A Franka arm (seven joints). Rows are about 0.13 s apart.
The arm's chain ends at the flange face. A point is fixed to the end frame.
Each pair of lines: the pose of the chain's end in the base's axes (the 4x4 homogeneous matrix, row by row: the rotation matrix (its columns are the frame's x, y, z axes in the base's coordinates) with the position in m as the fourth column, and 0 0 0 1 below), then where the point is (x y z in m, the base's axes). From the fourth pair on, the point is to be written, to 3 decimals.
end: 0.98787 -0.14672 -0.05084 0.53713; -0.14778 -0.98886 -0.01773 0.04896; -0.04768 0.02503 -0.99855 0.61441; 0 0 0 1
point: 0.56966 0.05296 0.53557
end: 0.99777 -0.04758 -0.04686 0.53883; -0.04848 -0.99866 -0.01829 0.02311; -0.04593 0.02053 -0.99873 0.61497; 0 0 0 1
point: 0.57095 0.03068 0.53623
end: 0.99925 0.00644 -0.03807 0.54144; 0.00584 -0.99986 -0.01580 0.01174; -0.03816 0.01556 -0.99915 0.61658; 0 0 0 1
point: 0.57371 0.02143 0.53813
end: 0.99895 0.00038 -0.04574 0.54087; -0.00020 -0.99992 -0.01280 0.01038; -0.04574 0.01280 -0.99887 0.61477; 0 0 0 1
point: 0.573 0.020 0.536
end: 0.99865 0.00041 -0.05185 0.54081; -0.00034 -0.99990 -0.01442 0.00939; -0.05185 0.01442 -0.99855 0.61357; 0 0 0 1
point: 0.572 0.019 0.535
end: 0.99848 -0.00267 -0.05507 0.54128; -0.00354 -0.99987 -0.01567 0.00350; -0.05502 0.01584 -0.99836 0.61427; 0 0 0 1
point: 0.572 0.013 0.535
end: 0.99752 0.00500 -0.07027 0.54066; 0.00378 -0.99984 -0.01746 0.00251; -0.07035 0.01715 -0.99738 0.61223; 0 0 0 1
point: 0.570 0.012 0.533
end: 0.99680 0.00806 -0.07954 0.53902; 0.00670 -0.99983 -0.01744 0.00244; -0.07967 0.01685 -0.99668 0.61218; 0 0 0 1
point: 0.568 0.012 0.532
